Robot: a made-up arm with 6 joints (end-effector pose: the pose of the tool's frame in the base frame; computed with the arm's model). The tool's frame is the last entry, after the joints.
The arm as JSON. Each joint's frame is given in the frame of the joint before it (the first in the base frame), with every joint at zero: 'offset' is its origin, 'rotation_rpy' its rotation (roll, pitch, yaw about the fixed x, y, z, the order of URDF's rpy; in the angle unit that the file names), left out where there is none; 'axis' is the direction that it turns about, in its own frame. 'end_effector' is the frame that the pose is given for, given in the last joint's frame.
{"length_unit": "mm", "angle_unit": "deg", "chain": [
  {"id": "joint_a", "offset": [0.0, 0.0, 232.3], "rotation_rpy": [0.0, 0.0, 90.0], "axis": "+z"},
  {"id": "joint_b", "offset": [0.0, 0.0, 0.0], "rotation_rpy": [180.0, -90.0, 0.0], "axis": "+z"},
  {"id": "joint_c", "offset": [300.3, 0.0, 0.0], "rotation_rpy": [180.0, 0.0, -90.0], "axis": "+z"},
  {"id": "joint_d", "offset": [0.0, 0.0, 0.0], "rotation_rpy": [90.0, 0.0, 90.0], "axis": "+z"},
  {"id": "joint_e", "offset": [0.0, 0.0, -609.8], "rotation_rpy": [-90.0, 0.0, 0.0], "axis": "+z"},
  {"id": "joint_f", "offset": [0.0, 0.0, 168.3], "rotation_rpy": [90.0, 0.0, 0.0], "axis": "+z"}
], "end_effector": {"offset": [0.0, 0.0, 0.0], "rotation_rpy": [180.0, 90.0, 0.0]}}
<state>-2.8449 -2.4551 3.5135 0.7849 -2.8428 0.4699</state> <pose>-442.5 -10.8 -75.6 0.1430 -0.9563 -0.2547 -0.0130</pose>
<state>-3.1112 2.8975 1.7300 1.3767 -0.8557 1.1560</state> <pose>-464.6 18.4 -555.2 0.4402 0.4830 0.7569 0.0064</pose>
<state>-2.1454 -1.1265 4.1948 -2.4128 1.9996 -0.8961</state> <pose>113.2 -56.2 -202.9 0.5537 0.3938 0.4530 0.5772</pose>
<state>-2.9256 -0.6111 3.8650 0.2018 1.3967 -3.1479</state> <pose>240.4 221.5 -122.5 0.2025 -0.2044 0.9576 0.0157</pose>
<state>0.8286 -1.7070 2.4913 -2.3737 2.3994 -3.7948</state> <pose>-561.8 -433.5 -282.0 0.2753 0.7594 -0.3967 0.4362</pose>
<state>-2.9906 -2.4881 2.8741 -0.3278 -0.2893 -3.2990</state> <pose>-165.6 136.0 -524.4 0.5704 0.0343 0.8016 -0.1759</pose>
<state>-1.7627 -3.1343 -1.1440 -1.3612 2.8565 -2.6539</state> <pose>-15.3 105.1 556.0 0.1087 0.5666 -0.0902 -0.8118</pose>
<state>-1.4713 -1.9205 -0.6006 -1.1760 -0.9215 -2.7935</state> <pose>-62.4 -26.1 681.5 0.0954 0.9375 -0.2235 0.2491</pose>
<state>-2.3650 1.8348 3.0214 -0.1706 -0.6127 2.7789</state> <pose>-505.0 -263.6 708.6 0.1606 0.4601 -0.8170 0.3082</pose>
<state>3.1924 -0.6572 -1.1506 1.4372 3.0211 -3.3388</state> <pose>-433.2 0.4 328.1 0.6465 0.7196 -0.1961 0.1603</pose>
